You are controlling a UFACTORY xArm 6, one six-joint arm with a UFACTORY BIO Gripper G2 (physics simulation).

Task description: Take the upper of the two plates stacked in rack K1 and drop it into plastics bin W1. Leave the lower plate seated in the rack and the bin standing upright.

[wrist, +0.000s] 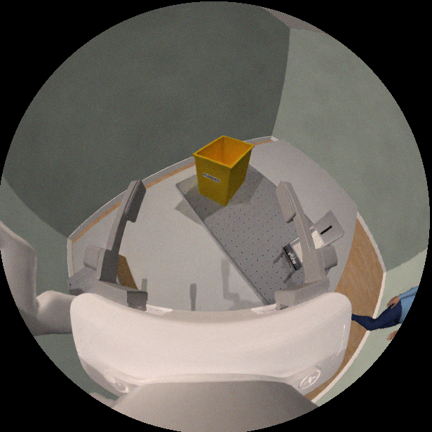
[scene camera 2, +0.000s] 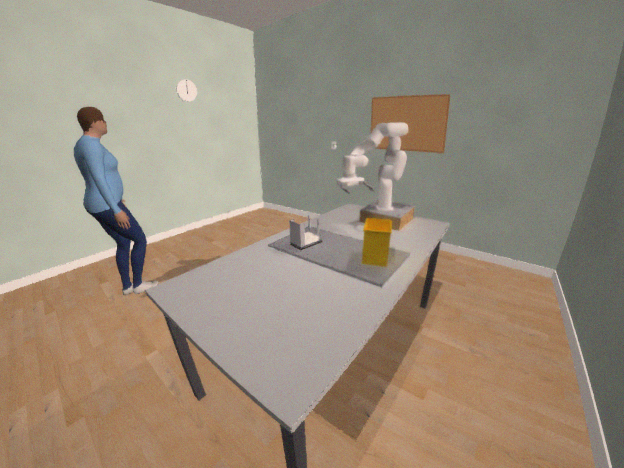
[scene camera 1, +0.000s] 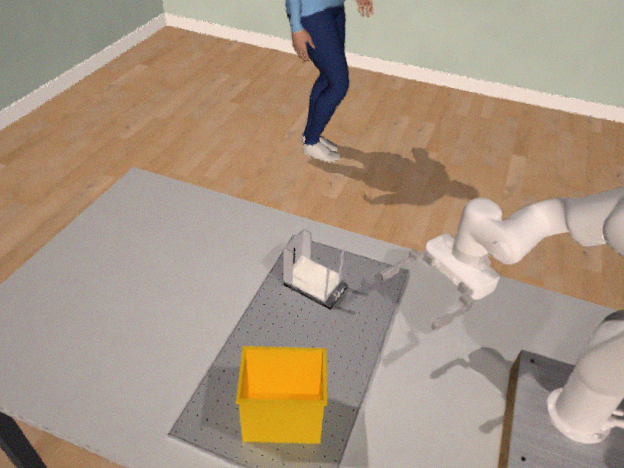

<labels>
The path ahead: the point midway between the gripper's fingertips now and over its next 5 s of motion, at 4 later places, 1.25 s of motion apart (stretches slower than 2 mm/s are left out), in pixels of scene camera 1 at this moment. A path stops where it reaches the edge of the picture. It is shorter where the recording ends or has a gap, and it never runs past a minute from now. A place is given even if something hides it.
The gripper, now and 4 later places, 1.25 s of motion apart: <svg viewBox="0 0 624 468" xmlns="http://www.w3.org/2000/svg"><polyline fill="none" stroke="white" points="406,300 336,310 338,290 338,287 296,264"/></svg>
</labels>
